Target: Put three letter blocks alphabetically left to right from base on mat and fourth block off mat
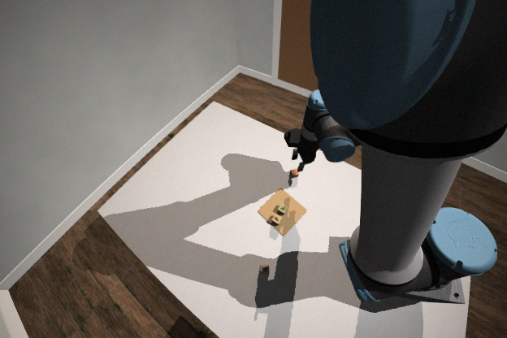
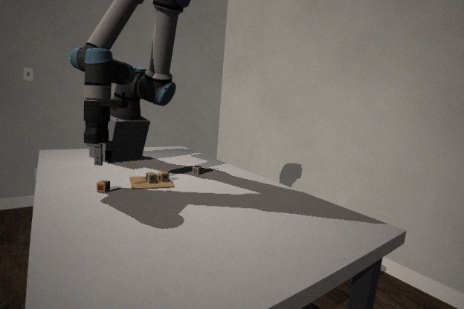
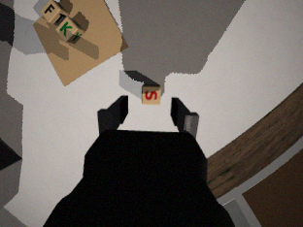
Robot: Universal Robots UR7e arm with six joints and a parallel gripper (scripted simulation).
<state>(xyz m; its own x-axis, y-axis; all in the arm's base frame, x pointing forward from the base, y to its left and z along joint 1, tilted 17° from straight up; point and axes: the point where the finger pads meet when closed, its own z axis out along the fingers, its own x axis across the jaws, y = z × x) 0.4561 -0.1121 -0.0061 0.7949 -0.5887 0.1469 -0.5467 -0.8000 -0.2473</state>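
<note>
Now: hand 90 mm above the block. The rest, counted from my hand: tan mat 50 mm behind, 160 mm to the left, 110 mm below.
</note>
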